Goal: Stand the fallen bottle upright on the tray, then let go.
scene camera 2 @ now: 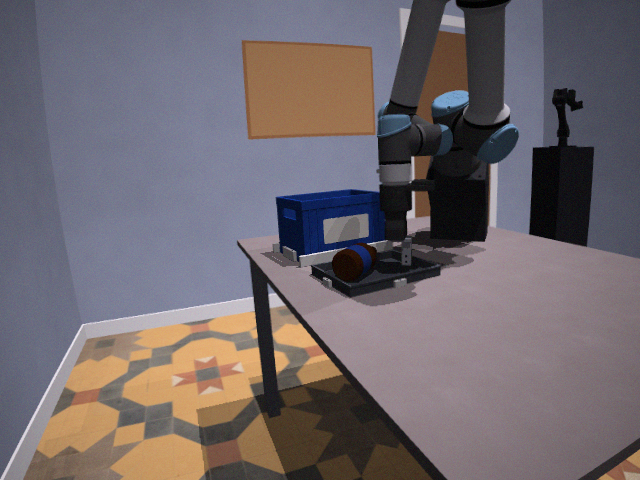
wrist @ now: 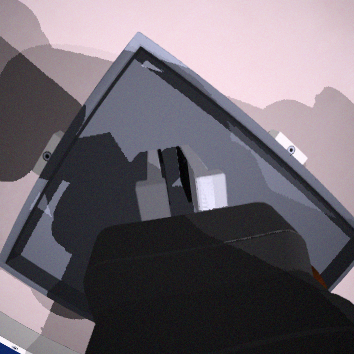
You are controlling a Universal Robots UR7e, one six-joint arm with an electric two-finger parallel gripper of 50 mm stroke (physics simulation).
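Places are measured from the arm's base along level axes (x down, y left, z ahead), in centimetres.
Pixels of known places: gripper, fingertip midpoint: [scene camera 2: 406, 263] [wrist: 170, 164]; arm's base at its link origin: [scene camera 2: 457, 160].
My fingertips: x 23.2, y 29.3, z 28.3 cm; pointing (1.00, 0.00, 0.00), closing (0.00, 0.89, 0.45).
For each thing: its top centre in the pictures, then the offset to it from my fingertips. "spot": a spot on its surface instead.
- brown bottle at its top centre: [scene camera 2: 359, 243] dy -3.5, dx -5.1, dz +10.8 cm
- dark tray at its top centre: [wrist: 204, 264] [scene camera 2: 374, 265] dy -2.2, dx +0.2, dz +7.4 cm
- blue crate at its top centre: [scene camera 2: 329, 194] dy -29.6, dx -14.8, dz +13.4 cm
- white rail at a spot on its surface: [scene camera 2: 320, 258] spot: dy -16.5, dx +1.3, dz +18.8 cm
The brown bottle [scene camera 2: 347, 265] with a blue band lies on its side in the left part of the dark tray [scene camera 2: 385, 284] [wrist: 160, 100]. Its round base faces the scene camera and its neck end is hidden. In the wrist view a sliver of the bottle [wrist: 319, 277] shows at the lower right, past the gripper body. My gripper [scene camera 2: 405, 259] [wrist: 170, 164] points down low over the tray, to the right of the bottle's body in the scene view. Its fingers are close together with a narrow gap, and tray floor shows between them. The bottle shows apart from the fingertips.
A blue crate [scene camera 2: 305, 224] [wrist: 6, 349] with a pale label stands behind the tray, with a white rail [scene camera 2: 320, 258] in front of it. Small light clips [scene camera 2: 400, 282] [wrist: 290, 149] sit at the tray's sides. The table's left edge runs close to the tray.
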